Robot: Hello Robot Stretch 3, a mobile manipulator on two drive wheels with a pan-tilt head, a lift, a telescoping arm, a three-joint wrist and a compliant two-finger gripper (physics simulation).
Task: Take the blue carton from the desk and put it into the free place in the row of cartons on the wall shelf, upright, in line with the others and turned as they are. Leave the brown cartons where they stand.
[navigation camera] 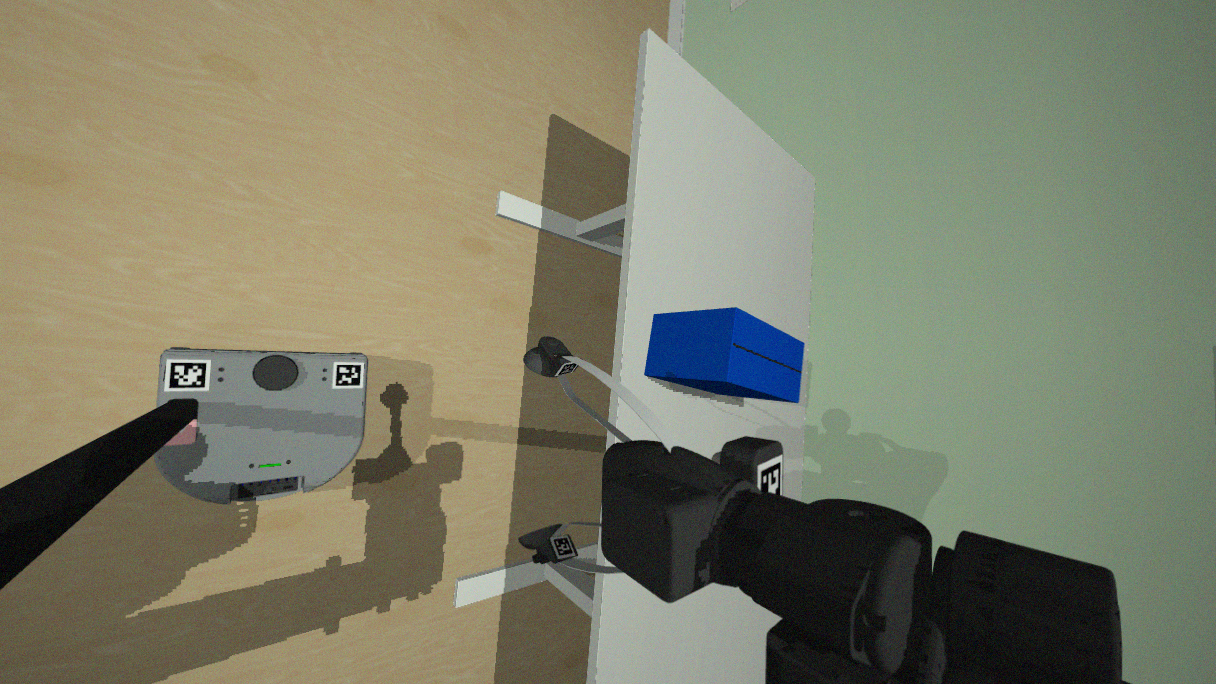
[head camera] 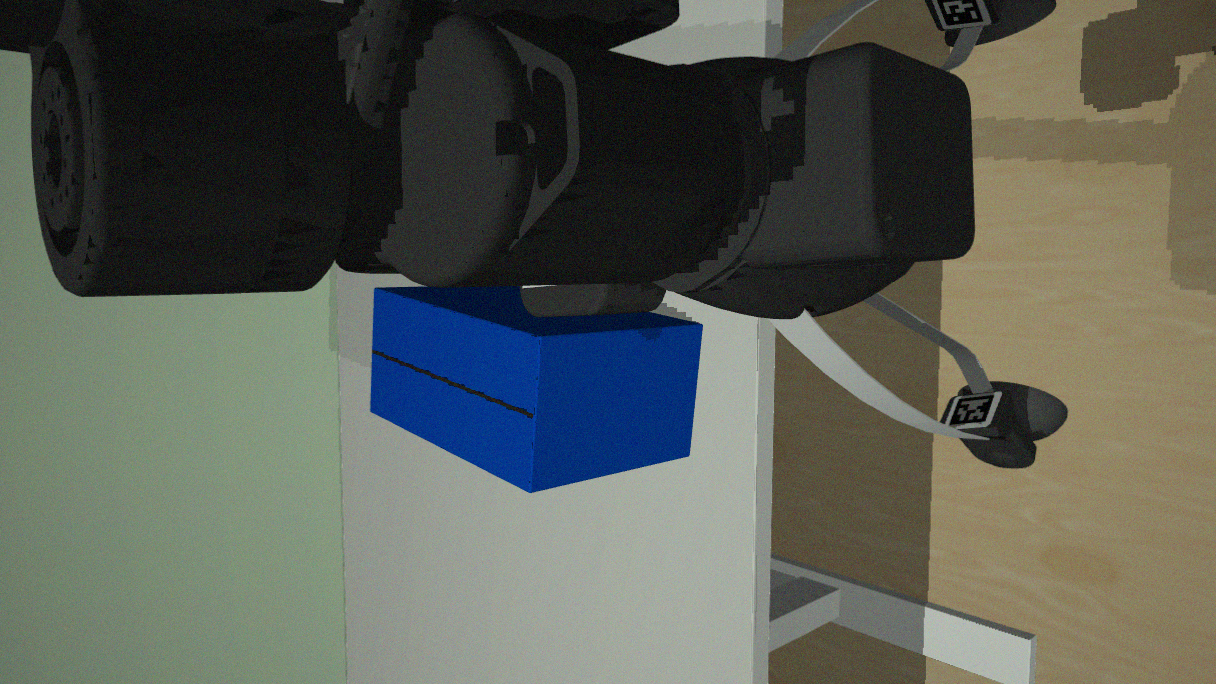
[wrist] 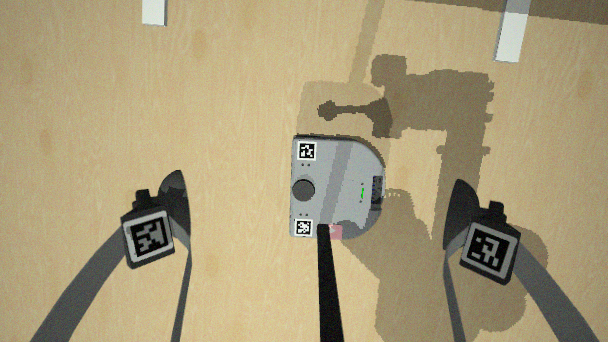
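Where they show: gripper, between the fingertips: (navigation camera: 534,443) (head camera: 1019,217); robot's base, origin of its link: (navigation camera: 276,370).
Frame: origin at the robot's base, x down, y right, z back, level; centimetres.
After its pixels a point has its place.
Observation:
The blue carton (head camera: 612,408) {x -82.2, y 54.3, z -9.2 cm} (navigation camera: 705,348) {x -85.2, y 54.1, z -8.1 cm} stands on the white desk (head camera: 544,578) {x -72.1, y 77.1, z -30.5 cm} (navigation camera: 705,170) {x -72.0, y 70.6, z -48.2 cm}, with a dark line along one face. In the head camera view the wrist covers part of its far side. My gripper (head camera: 1003,216) {x -91.9, y 18.9, z 2.2 cm} (navigation camera: 546,450) {x -91.9, y 18.9, z 2.2 cm} (wrist: 315,199) {x -91.9, y 18.9, z 2.2 cm} is open, with nothing between its widely spread fingers. The fingers point away from the wall, past the desk's front edge and over the floor. In the navigation view the gripper is beside the carton, apart from it. The wall shelf, its free place and the brown cartons do not show.
My base (navigation camera: 297,429) {x -16.1, y 4.2, z 11.9 cm} (wrist: 340,160) stands on the wooden floor, with the black mast (navigation camera: 85,497) {x -73.2, y -11.6, z 6.7 cm} (wrist: 330,290) rising from it. White desk feet (head camera: 977,650) (navigation camera: 522,208) (wrist: 511,37) reach out from under the desk. The green wall (head camera: 170,467) {x -94.3, y 128.7, z -20.7 cm} (navigation camera: 1020,255) {x -117.3, y 129.4, z -32.9 cm} runs behind the desk.

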